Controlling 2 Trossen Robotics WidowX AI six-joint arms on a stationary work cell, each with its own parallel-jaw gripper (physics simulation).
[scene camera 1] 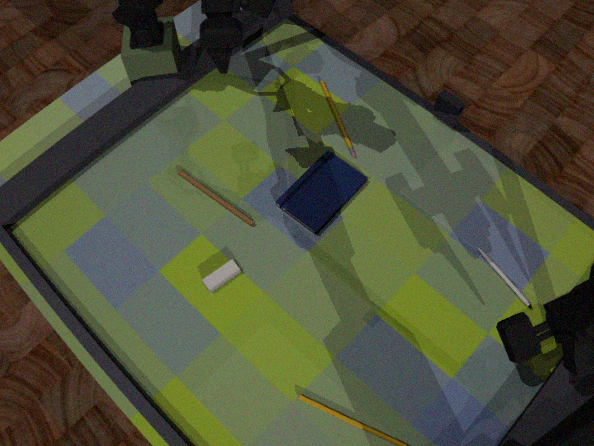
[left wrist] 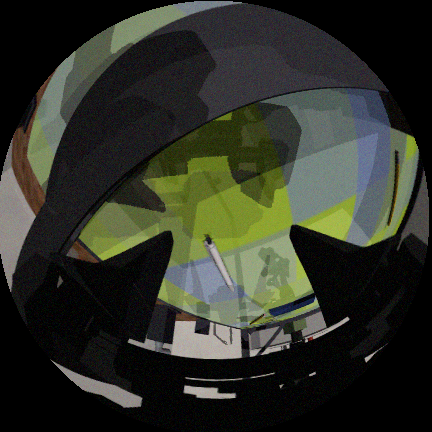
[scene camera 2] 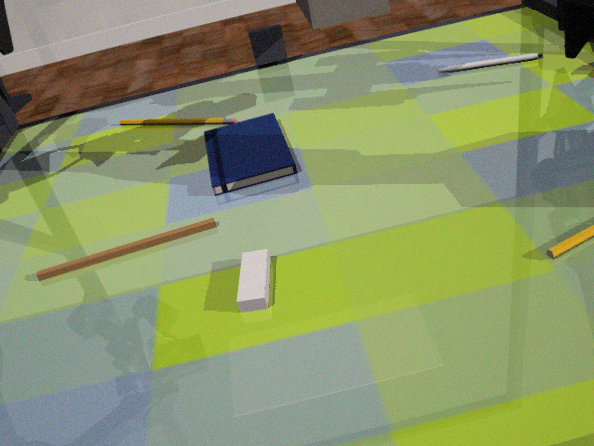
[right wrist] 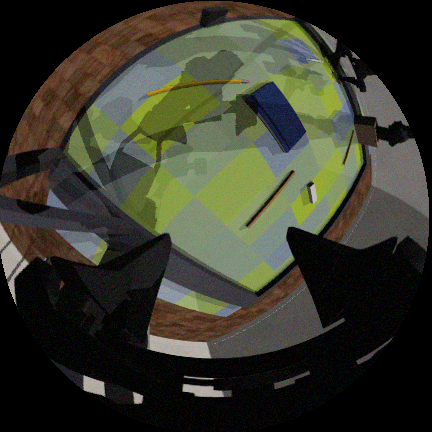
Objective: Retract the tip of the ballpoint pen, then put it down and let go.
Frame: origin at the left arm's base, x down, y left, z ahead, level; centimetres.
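Seen in the pictures: left gripper, fingertip midpoint: (scene camera 1: 533, 322) (left wrist: 233, 233) (scene camera 2: 566, 43) (right wrist: 333, 67); right gripper, fingertip midpoint: (scene camera 1: 223, 58) (right wrist: 230, 236); left arm's base at its link origin: (right wrist: 376, 131); right arm's base at its link origin: (scene camera 1: 147, 35).
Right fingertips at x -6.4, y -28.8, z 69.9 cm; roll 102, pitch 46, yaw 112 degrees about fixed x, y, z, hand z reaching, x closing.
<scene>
Offsets run from my right fingertips to a thing's top centre.
The white ballpoint pen @[dy -5.9, dx +15.9, dz -55.9 cm] (scene camera 1: 504, 277) (scene camera 2: 492, 63) (left wrist: 220, 265) lies flat on the checkered table top. Its dark end is nearest my left gripper and its slim grey end points away; whether the writing tip is out is too small to tell. My left gripper (scene camera 1: 542, 332) (left wrist: 233, 233) is open and empty, above the table beside the pen's dark end, apart from the pen. My right gripper (right wrist: 230, 236) is open and empty at the far side of the table, far from the pen; it also shows at the top of the scene camera 1 view.
A dark blue notebook @[dy +1.3, dx +15.6, dz -22.7 cm] (scene camera 1: 322, 192) (scene camera 2: 252, 152) lies mid-table with a yellow pencil @[dy -13.2, dx +16.1, dz -14.3 cm] (scene camera 1: 338, 120) (scene camera 2: 175, 121) by it. A brown stick @[dy +14.3, dx +16.1, dz -9.3 cm] (scene camera 1: 216, 198) (scene camera 2: 127, 249), a white eraser @[dy +24.0, dx +15.6, dz -20.7 cm] (scene camera 1: 222, 276) (scene camera 2: 253, 280) and another yellow pencil @[dy +27.8, dx +16.1, dz -52.0 cm] (scene camera 1: 350, 420) also lie there. A dark frame borders the table.
</scene>
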